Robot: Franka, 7 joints.
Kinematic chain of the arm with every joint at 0, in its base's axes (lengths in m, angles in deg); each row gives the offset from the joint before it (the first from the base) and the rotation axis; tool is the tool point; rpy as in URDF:
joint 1: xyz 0 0 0.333 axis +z
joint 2: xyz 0 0 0 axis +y
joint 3: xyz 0 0 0.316 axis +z
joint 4: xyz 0.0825 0 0 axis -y
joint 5: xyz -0.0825 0 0.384 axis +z
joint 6: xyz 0 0 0 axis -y
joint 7: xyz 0.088 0 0 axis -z
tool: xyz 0 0 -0.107 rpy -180 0 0
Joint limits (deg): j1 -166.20..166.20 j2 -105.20..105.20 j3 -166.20..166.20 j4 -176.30..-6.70 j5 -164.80..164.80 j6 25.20..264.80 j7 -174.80..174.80
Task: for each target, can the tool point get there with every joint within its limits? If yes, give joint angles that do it. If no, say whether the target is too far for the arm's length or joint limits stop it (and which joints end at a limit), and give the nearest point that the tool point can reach.
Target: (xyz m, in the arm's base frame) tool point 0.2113 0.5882 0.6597
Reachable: yes | joints 88.06 7.23 -11.49 -87.66 104.18 176.10 -61.37
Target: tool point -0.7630 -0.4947 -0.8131
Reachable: no: too far | nearest point -0.4771 -0.3093 -0.2777 | short by 0.635 m
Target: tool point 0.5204 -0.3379 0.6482
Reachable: yes | joints -13.91 21.52 -8.68 -75.80 84.77 220.24 -99.07
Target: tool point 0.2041 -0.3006 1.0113
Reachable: yes | joints -65.29 8.11 35.92 -45.05 -131.03 57.97 -72.59
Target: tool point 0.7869 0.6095 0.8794
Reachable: no: too far | nearest point 0.5945 0.4605 0.7458 | short by 0.278 m
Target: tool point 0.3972 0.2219 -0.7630
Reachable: no: too far | nearest point 0.3312 0.1850 -0.3520 | short by 0.418 m
